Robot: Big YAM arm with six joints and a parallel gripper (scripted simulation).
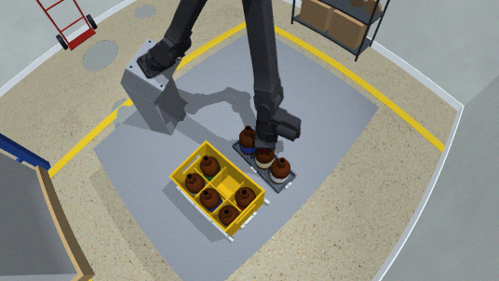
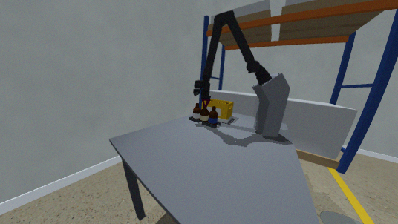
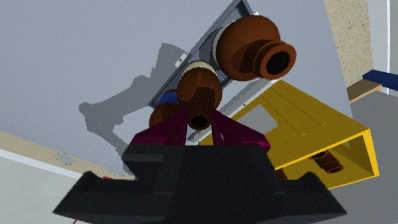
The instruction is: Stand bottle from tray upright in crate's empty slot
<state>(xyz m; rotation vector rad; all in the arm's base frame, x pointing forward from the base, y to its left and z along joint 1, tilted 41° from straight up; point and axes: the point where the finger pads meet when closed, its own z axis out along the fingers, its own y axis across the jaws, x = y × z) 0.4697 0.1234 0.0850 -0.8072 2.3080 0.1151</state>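
Right now my hand is 60 mm above the glass bottle. The rest, counted from my hand: yellow crate (220 mm to the right, 60 mm below); dark tray (140 mm below).
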